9 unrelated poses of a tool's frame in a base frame.
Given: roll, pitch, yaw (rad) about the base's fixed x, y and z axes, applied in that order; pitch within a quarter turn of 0, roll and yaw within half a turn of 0; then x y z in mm.
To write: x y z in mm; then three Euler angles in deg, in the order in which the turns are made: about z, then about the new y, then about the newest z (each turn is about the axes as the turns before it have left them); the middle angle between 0 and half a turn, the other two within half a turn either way. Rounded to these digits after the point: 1 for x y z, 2 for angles.
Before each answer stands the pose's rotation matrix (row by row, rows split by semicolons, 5 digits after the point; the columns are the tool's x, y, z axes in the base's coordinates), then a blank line. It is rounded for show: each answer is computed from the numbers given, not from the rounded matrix.
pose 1, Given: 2.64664 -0.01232 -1.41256 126.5 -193.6 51.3
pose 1, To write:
0.15756 -0.86992 -0.46735; -0.98743 -0.13289 -0.08555; 0.01232 0.47495 -0.87992

126.5 -193.6 51.3 -169.63 151.63 91.49
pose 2, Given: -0.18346 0.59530 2.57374 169.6 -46.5 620.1
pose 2, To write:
-0.69804 -0.44255 -0.56293; 0.44531 -0.88393 0.14273; -0.56076 -0.15105 0.81409

169.6 -46.5 620.1 165.77 35.50 -15.08
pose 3, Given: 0.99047 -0.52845 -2.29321 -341.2 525.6 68.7
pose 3, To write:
-0.57100 0.69013 -0.44460; -0.64788 -0.04621 0.76034; 0.50420 0.72221 0.47350

-341.2 525.6 68.7 120.32 61.74 124.92
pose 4, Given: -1.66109 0.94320 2.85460 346.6 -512.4 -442.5
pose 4, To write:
-0.56318 0.79870 -0.21191; 0.16622 -0.14171 -0.97585; -0.80944 -0.58481 -0.05295

346.6 -512.4 -442.5 -102.25 93.04 -35.85
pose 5, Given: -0.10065 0.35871 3.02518 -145.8 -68.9 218.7
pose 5, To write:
-0.93001 -0.08053 -0.35860; 0.10876 -0.99230 -0.05923; -0.35107 -0.09408 0.93161

-145.8 -68.9 218.7 -170.62 21.31 -15.00
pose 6, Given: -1.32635 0.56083 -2.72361 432.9 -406.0 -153.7
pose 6, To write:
-0.77391 0.56989 0.27621; -0.34374 -0.01170 -0.93899; -0.53189 -0.82164 0.20495

432.9 -406.0 -153.7 -73.61 78.17 -57.08
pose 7, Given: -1.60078 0.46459 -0.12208 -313.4 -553.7 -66.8
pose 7, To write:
0.88735 -0.44817 0.10839; -0.10887 0.02478 0.99375; -0.44806 -0.89360 -0.02680

-313.4 -553.7 -66.8 83.78 91.54 -63.37
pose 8, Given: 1.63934 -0.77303 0.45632 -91.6 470.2 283.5
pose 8, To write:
0.64256 -0.59520 0.48255; 0.31541 -0.36847 -0.87450; 0.69831 0.71412 -0.04903

-91.6 470.2 283.5 -61.11 92.81 134.36
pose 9, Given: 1.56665 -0.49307 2.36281 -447.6 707.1 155.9
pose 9, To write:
-0.62699 0.33399 0.70380; 0.61874 -0.33542 0.71038; 0.47333 0.88088 0.00365

-447.6 707.1 155.9 45.27 89.79 118.25
